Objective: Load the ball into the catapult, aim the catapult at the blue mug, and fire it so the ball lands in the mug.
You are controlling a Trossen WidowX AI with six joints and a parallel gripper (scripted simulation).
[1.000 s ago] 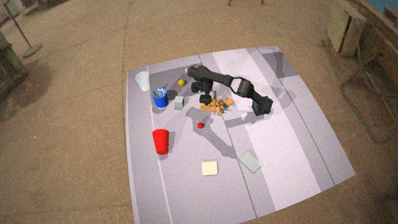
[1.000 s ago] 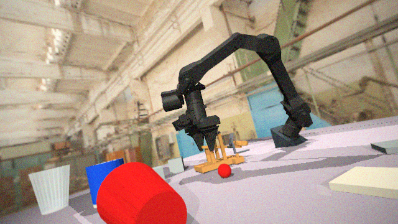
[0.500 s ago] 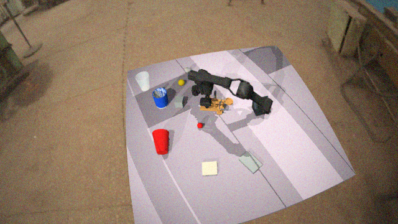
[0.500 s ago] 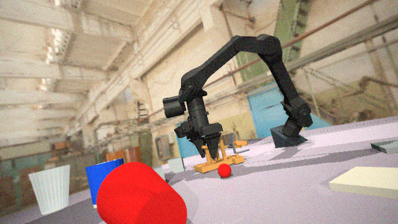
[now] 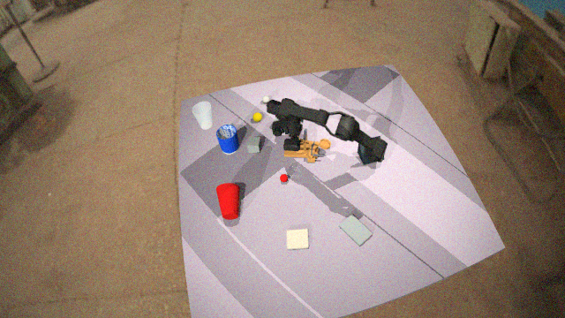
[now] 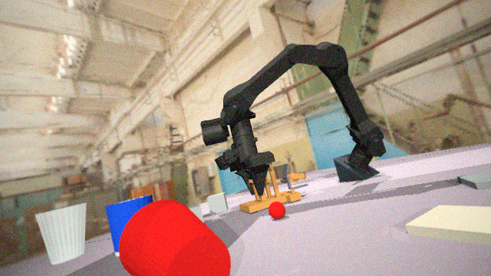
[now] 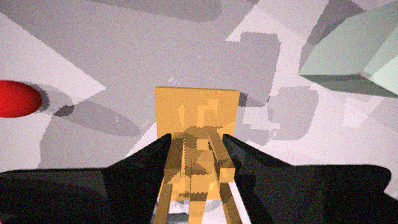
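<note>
Right now the red ball is 13 cm to the left of my gripper tip, 10 cm ahead of it and 2 cm below it. Round my gripper tip: yellow ball 24 cm to the right, 10 cm ahead, 1 cm below; then wooden catapult 5 cm to the left, 5 cm behind, 2 cm above; then blue mug 26 cm ahead, 13 cm to the right.
</note>
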